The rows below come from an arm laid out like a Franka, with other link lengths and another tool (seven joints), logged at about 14 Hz.
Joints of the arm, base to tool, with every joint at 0 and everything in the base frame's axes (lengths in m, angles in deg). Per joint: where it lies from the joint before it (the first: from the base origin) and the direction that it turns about. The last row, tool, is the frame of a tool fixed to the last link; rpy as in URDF.
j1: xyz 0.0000 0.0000 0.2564 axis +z
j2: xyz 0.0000 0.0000 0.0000 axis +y
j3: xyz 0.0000 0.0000 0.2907 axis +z
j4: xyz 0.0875 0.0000 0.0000 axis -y
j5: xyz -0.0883 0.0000 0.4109 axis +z
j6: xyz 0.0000 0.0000 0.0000 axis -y
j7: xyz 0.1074 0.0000 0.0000 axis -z
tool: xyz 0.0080 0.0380 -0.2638 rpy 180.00 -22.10 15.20
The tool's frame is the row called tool.
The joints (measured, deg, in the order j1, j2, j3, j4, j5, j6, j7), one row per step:
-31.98 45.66 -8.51 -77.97 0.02 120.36 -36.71
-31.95 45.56 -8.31 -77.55 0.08 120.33 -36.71
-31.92 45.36 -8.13 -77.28 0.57 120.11 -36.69
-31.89 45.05 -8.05 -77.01 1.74 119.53 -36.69
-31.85 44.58 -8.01 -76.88 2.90 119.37 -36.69
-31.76 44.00 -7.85 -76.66 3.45 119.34 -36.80
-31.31 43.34 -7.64 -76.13 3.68 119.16 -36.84
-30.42 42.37 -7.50 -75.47 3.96 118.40 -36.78
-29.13 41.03 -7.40 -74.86 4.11 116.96 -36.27
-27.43 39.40 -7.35 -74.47 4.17 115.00 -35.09
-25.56 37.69 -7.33 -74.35 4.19 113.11 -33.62
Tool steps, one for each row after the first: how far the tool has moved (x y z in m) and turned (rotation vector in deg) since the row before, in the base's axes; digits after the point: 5 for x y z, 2 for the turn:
0.00477 0.00070 0.00451 -0.13 -0.50 0.18
0.00432 0.00236 0.00445 0.28 -0.55 -0.12
0.00419 0.00371 0.00566 0.83 -0.71 -0.55
0.00528 0.00238 0.00729 0.54 -1.04 -0.53
0.00641 0.00183 0.00947 0.04 -1.01 0.05
0.01025 0.00474 0.01287 -0.27 -1.05 0.57
0.01264 0.00982 0.01735 -0.15 -0.97 0.84
0.01308 0.01539 0.02076 0.02 -0.64 0.81
0.01254 0.02143 0.02182 0.24 -0.25 0.53
0.01125 0.02402 0.02056 0.27 -0.11 0.39

